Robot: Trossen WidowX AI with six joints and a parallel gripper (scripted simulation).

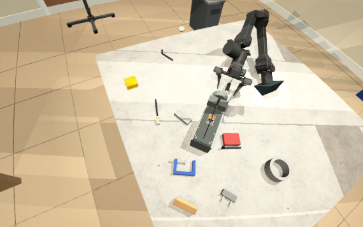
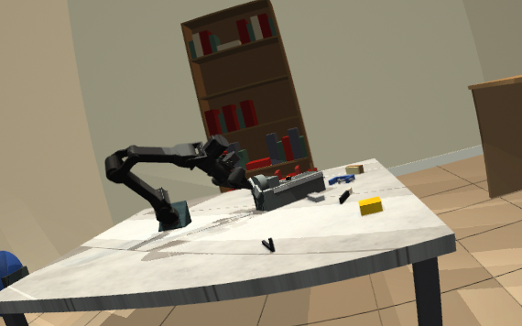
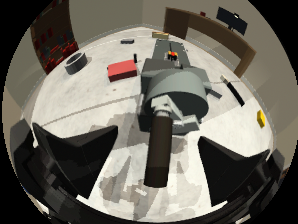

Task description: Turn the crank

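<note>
The crank handle is 20 mm behind my gripper tip, 10 mm to the right of it and 20 mm above it. Round my gripper tip: grey block (230 mm ahead, 20 mm to the right, 80 mm below); red pointer (140 mm ahead, 80 mm to the left, 10 mm below); red block (90 mm ahead, 190 mm to the left, 80 mm below).
</note>
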